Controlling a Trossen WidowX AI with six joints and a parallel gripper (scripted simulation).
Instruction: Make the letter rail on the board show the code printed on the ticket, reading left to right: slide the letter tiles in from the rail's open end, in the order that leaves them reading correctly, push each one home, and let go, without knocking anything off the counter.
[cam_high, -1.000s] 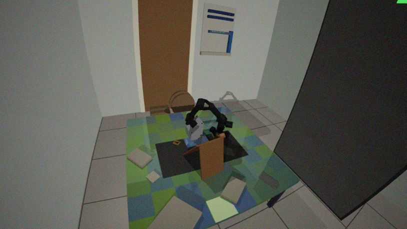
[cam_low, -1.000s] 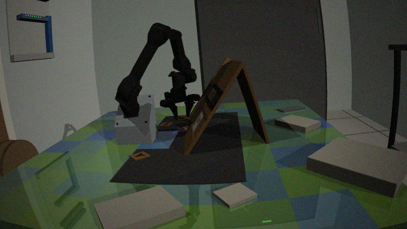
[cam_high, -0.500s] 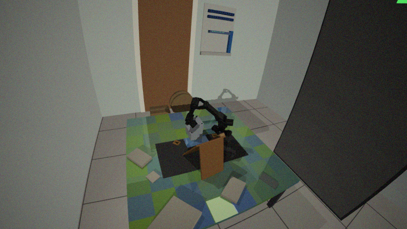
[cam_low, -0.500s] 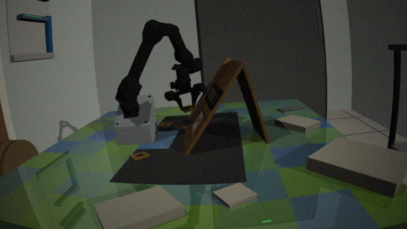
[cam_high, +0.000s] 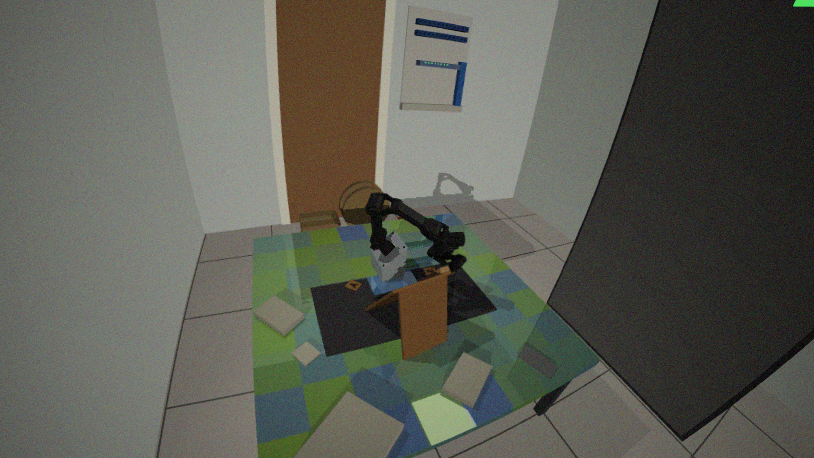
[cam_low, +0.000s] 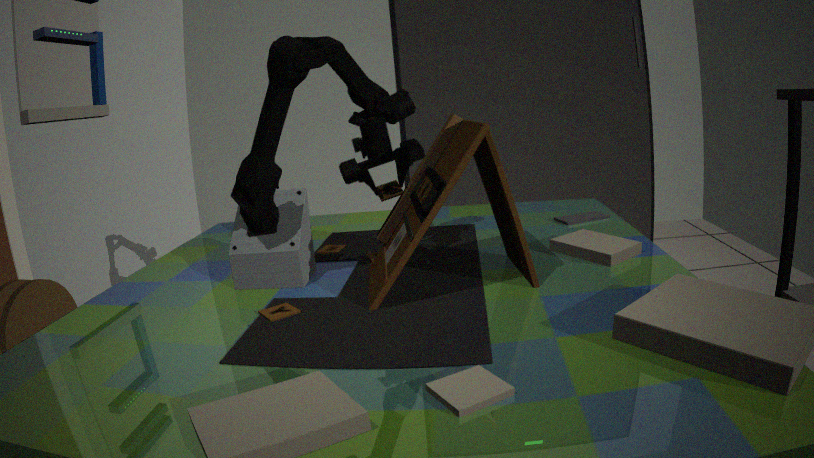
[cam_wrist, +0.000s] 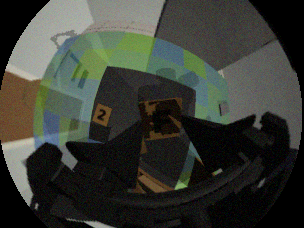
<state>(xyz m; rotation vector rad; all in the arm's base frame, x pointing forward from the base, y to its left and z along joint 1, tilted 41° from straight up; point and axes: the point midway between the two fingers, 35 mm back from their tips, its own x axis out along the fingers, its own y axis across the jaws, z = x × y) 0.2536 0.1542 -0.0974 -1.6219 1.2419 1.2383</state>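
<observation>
Now: the orange letter tile marked l 24 cm to the right of my gripper tip, 7 cm ahead of it and 4 cm above it. Round my gripper tip: dark mat (22 cm to the right, 13 cm below, 5 cm behind); then white ticket (28 cm to the right, 5 cm below, 2 cm ahead); then orange letter tile marked f (right at my gripper tip).
</observation>
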